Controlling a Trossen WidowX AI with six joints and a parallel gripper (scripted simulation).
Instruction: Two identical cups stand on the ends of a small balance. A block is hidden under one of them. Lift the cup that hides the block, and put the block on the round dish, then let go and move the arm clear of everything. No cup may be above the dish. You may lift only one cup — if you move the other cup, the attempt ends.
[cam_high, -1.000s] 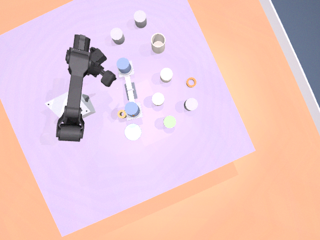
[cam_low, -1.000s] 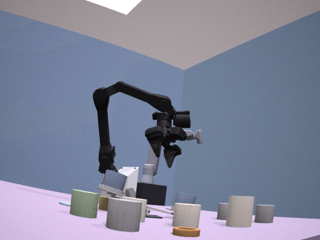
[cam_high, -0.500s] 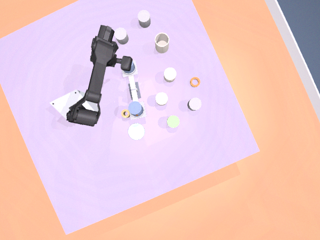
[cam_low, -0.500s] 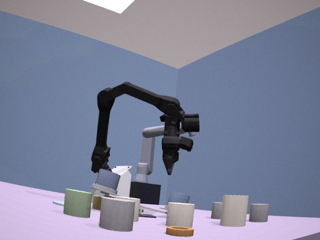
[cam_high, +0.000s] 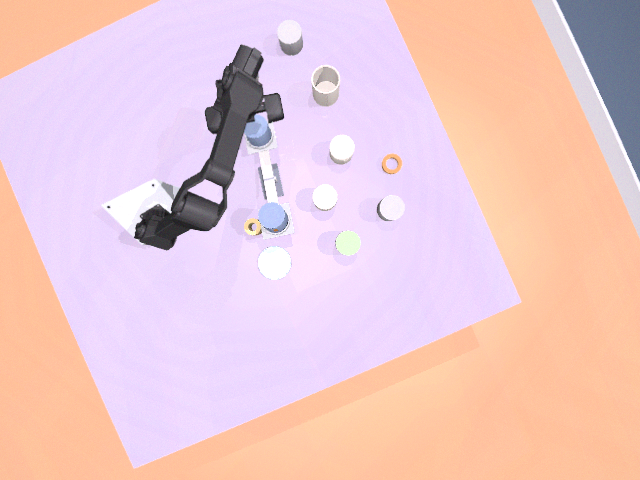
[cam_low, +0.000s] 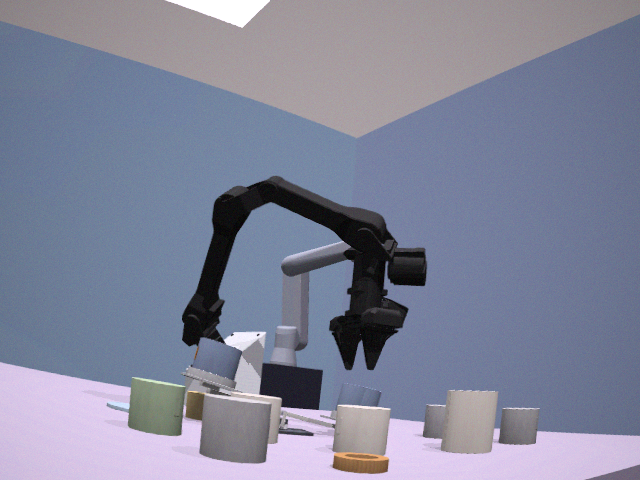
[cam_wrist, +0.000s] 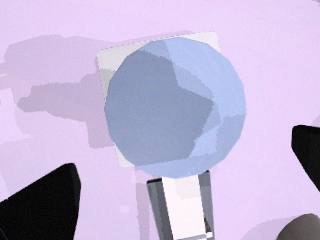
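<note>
My gripper tip is now 8 cm above the pale teal block. Round my gripper tip: beige cup (24 cm ahead, 8 cm below, 2 cm to the left); white balance beam (13 cm to the right, 10 cm below, 3 cm behind); yellow ring (22 cm to the right, 15 cm behind, 10 cm below).
</note>
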